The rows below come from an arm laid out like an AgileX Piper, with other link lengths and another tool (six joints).
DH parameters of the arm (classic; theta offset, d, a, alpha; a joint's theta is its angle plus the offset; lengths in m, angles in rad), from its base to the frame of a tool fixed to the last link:
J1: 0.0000 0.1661 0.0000 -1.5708
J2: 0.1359 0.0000 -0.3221 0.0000
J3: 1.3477 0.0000 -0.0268 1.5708
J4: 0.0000 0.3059 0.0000 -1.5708
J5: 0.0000 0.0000 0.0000 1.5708
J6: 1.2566 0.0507 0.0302 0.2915
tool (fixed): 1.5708 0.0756 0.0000 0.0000
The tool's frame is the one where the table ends.
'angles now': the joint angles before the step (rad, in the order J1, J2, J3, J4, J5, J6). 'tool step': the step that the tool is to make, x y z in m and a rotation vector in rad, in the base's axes. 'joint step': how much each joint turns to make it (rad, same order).
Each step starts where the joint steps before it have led.
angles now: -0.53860 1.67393 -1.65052 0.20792 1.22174 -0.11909
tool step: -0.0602 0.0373 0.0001 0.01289 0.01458 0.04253
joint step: -0.00006 -0.21287 0.24173 0.02151 -0.00031 -0.04626
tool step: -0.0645 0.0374 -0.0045 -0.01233 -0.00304 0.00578
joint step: 0.00002 -0.23444 0.22586 -0.00660 0.00103 -0.00641
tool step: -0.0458 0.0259 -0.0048 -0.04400 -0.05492 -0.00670
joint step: 0.00011 -0.19310 0.15078 -0.01006 -0.02808 0.00012
